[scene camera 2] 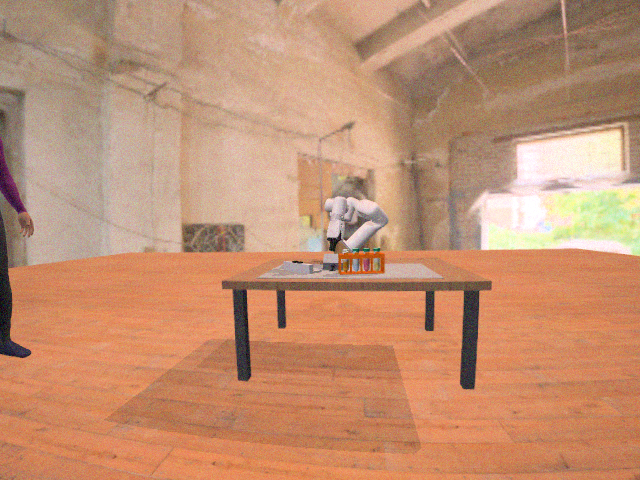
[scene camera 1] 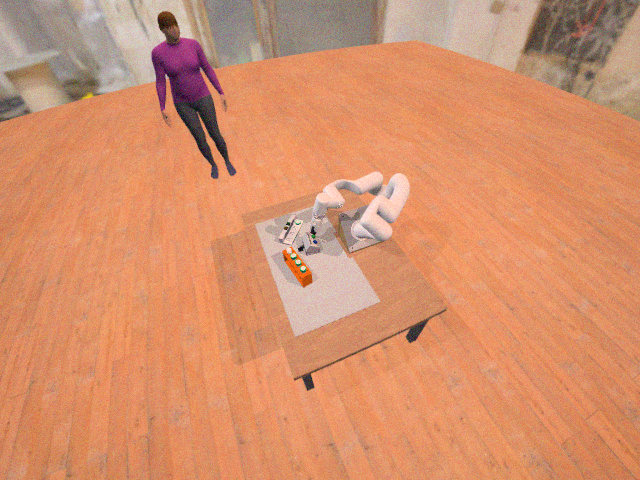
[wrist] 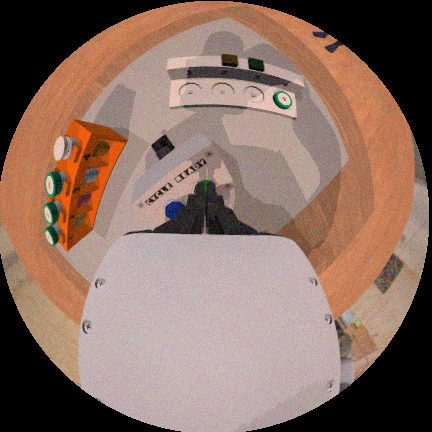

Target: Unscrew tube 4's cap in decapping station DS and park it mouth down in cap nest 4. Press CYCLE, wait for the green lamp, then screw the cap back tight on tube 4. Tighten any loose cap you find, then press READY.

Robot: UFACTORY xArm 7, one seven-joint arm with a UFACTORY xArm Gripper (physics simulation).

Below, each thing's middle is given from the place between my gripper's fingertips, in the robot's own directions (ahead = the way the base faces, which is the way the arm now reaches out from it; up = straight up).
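The grey control box (wrist: pixel 173 177) sits 5 cm below my hand, and it's also 4 cm ahead of my hand and 2 cm to the left of it.
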